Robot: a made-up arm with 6 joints. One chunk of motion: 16 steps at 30 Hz.
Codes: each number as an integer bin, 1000 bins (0 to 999) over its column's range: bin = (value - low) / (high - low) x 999, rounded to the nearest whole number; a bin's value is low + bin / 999 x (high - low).
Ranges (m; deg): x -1.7..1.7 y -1.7..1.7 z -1.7..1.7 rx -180..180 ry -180..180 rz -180..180
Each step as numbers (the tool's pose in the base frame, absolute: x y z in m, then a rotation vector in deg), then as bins.
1 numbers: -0.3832 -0.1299 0.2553 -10.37 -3.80 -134.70
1 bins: 387 461 575 471 489 126
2 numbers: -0.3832 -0.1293 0.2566 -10.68 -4.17 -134.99
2 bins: 387 462 575 470 488 125
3 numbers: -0.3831 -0.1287 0.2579 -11.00 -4.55 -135.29
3 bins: 387 462 575 469 487 124
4 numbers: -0.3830 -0.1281 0.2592 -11.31 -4.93 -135.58
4 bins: 387 462 576 468 486 123
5 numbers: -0.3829 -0.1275 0.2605 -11.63 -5.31 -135.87
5 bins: 387 462 576 467 485 122
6 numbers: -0.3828 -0.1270 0.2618 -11.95 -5.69 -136.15
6 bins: 387 462 576 466 484 122
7 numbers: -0.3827 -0.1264 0.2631 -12.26 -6.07 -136.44
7 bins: 387 462 577 465 483 121
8 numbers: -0.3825 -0.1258 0.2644 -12.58 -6.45 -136.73
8 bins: 387 463 577 465 482 120
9 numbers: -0.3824 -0.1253 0.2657 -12.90 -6.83 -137.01
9 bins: 387 463 578 464 481 119
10 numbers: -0.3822 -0.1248 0.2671 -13.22 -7.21 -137.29
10 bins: 387 463 578 463 479 119
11 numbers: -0.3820 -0.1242 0.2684 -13.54 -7.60 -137.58
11 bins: 387 463 578 462 478 118
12 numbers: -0.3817 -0.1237 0.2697 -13.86 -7.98 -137.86
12 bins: 387 463 579 461 477 117
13 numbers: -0.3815 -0.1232 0.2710 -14.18 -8.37 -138.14
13 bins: 387 463 579 460 476 116
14 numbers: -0.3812 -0.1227 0.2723 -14.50 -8.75 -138.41
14 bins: 387 463 580 459 475 115
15 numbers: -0.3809 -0.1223 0.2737 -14.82 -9.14 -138.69
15 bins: 388 464 580 458 474 115
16 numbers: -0.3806 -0.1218 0.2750 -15.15 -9.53 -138.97
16 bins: 388 464 580 457 473 114
